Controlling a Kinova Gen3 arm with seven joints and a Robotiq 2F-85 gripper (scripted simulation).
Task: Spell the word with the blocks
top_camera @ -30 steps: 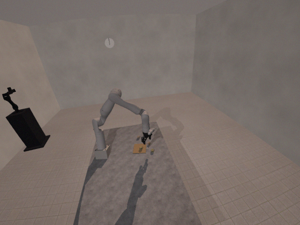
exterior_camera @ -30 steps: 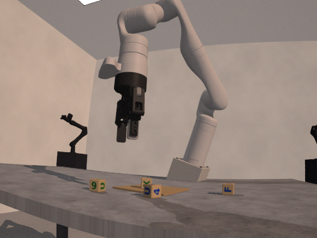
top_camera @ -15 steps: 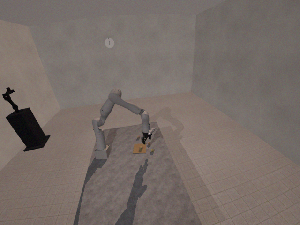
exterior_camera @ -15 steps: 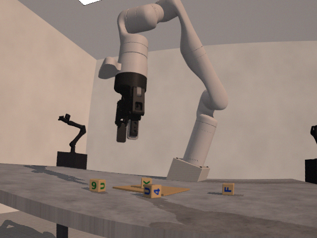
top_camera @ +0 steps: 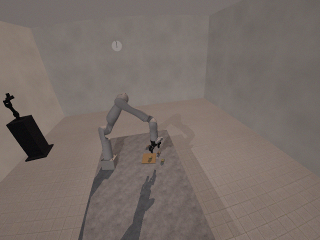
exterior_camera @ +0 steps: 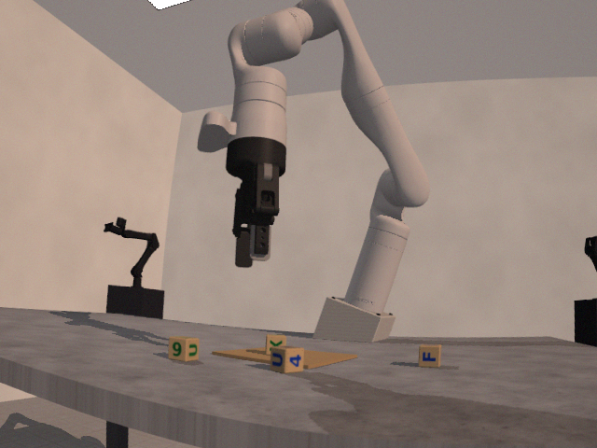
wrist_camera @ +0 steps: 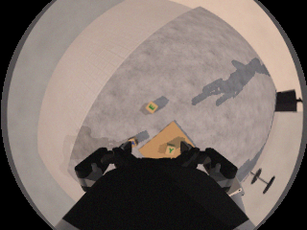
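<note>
The mat lies 120 mm below my hand, 70 mm behind it and 40 mm to the left of it. Round my hand: E block 110 mm below, 60 mm to the right, 50 mm ahead; then F block 220 mm to the left, 110 mm below, 40 mm behind.
</note>
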